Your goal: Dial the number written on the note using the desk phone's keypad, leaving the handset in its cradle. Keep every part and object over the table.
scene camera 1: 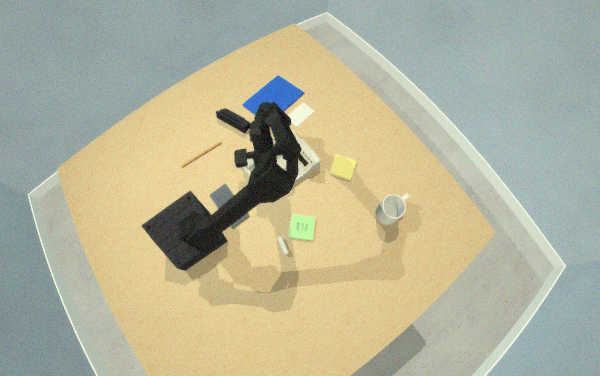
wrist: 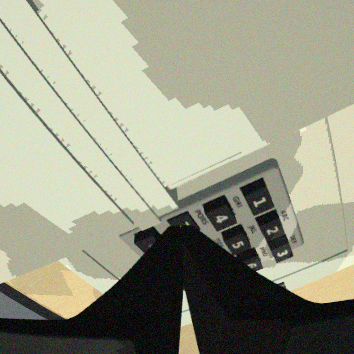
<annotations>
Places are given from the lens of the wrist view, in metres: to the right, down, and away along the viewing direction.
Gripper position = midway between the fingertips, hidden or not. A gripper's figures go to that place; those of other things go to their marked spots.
my gripper (wrist: 180, 236): 0.00, 0.02, 0.10
handset (wrist: 112, 112): -0.01, -0.01, 0.04
white desk phone (wrist: 308, 158): 0.04, -0.01, 0.09
keypad (wrist: 230, 187): 0.02, 0.00, 0.09
The marked spots on the keypad and the handset are 0.06 m apart.
</annotations>
